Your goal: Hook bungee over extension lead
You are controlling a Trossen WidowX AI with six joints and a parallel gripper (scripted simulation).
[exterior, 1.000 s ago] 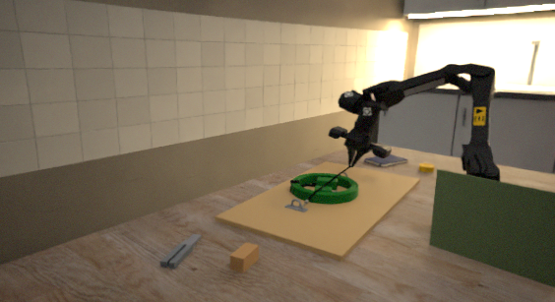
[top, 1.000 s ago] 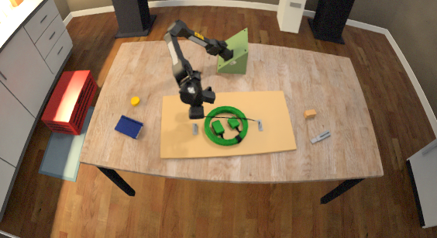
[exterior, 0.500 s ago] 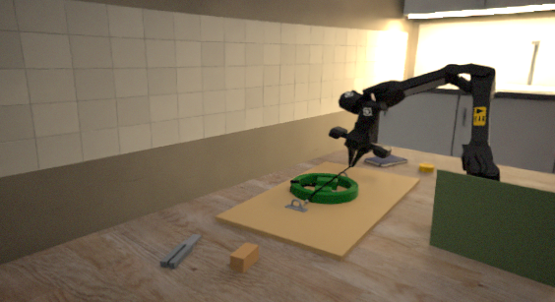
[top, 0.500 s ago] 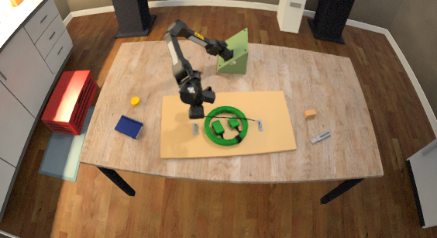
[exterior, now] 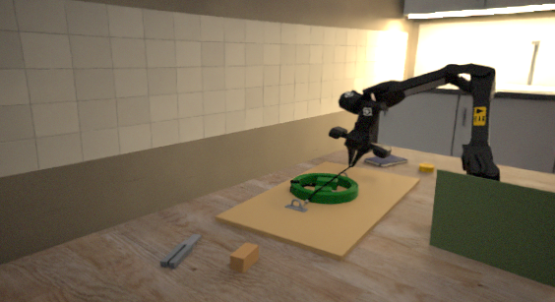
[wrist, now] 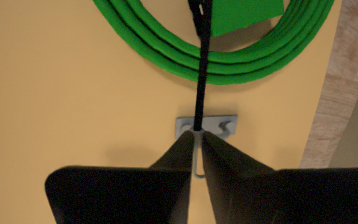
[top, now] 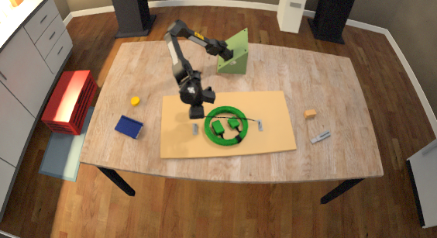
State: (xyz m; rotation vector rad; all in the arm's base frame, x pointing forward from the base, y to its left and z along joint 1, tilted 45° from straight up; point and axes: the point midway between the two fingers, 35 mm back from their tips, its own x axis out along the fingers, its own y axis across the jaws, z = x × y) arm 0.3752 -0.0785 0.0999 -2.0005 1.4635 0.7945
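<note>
Now: hand 20 mm short of the coiled extension lead, 130 mm to the right of it and 70 mm above it. Also, from my hand: grey clamp: 60 mm ahead, 600 mm to the left, 90 mm below; then yellow disc: 100 mm behind, 350 mm to the right, 90 mm below.
</note>
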